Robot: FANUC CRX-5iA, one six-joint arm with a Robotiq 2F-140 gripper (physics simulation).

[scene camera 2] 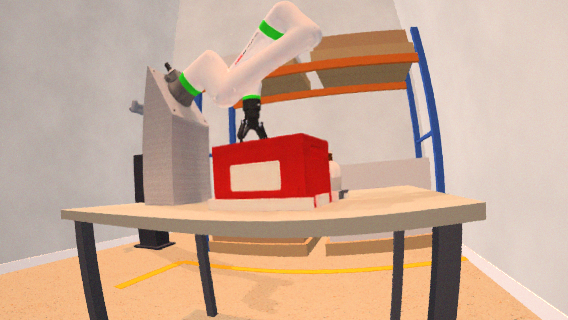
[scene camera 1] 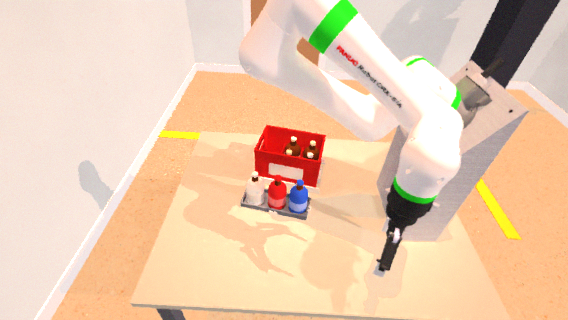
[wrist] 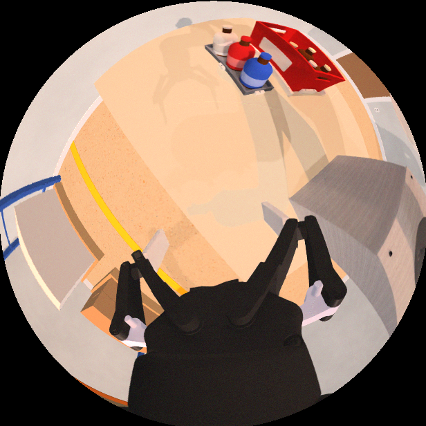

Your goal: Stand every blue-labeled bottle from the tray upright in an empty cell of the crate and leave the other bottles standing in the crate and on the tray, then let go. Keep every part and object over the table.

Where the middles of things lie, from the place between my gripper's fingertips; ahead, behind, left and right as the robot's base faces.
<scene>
The blue bottle [wrist: 256,70] is 190 mm ahead of my hand, 330 mm to the right of it and 130 mm below it.
</scene>
